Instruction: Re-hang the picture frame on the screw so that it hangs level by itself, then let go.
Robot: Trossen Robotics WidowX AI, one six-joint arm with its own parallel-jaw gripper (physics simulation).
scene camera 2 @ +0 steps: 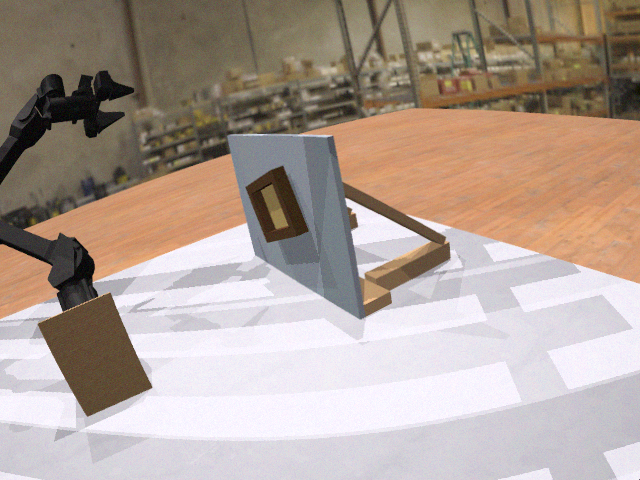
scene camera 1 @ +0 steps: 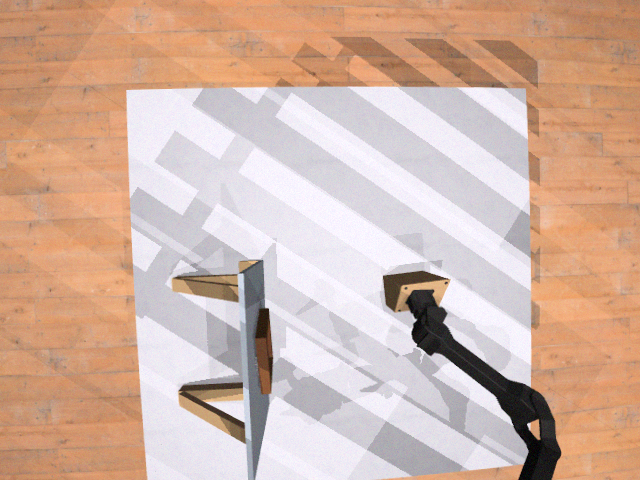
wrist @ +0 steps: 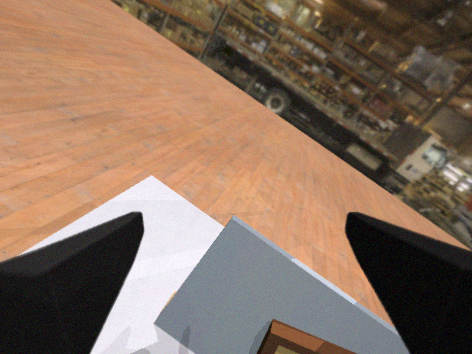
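Where they show: gripper, fingertip midpoint: [scene camera 2: 129, 102] [wrist: 245, 221]; arm's base, origin of the base link: [scene camera 2: 85, 319] [scene camera 1: 419, 296].
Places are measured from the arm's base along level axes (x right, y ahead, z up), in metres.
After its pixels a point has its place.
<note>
The brown picture frame [scene camera 1: 264, 356] @(x -0.122, y 0.412, z 0.103 m) [scene camera 2: 293, 206] @(x -0.050, y 0.426, z 0.046 m) [wrist: 305, 336] @(x -0.182, y 0.419, z 0.085 m) is against the front face of the upright blue-grey board [scene camera 1: 250, 320] @(x -0.032, y 0.443, z 0.118 m) [scene camera 2: 273, 152] @(x -0.124, y 0.438, z 0.140 m) [wrist: 260, 275] @(x -0.295, y 0.430, z 0.118 m). It sits tilted, its edges not parallel to the board's edges. Its lower part is cut off in the wrist view. The screw does not show; whether the frame's back rests on it is hidden. My gripper [scene camera 2: 128, 102] @(x -0.382, y 0.202, z 0.328 m) [wrist: 245, 221] @(x -0.382, y 0.202, z 0.328 m) is open and empty, with its fingers wide apart. It is in the air in front of the board, apart from the frame and higher than it in the scene camera 2 view. The gripper is outside the scene camera 1 view.
Wooden braces [scene camera 1: 211, 410] @(x -0.312, y 0.566, z 0.005 m) [scene camera 2: 410, 266] @(x 0.035, y 0.603, z -0.116 m) stand behind the board. My arm's base is on a wooden block [scene camera 1: 395, 291] @(x 0.010, y 0.062, z -0.019 m) [scene camera 2: 98, 356] @(x 0.046, y 0.003, z -0.049 m) in front of the board. Both stand on a white square surface [scene camera 1: 170, 111] @(x 0.543, y 0.743, z -0.144 m) [scene camera 2: 258, 413] @(x 0.203, y 0.204, z -0.144 m) [wrist: 175, 215] @(x -0.526, y 0.726, z -0.144 m), surrounded by wooden planks [scene camera 1: 62, 232] [scene camera 2: 496, 155] [wrist: 150, 115].
</note>
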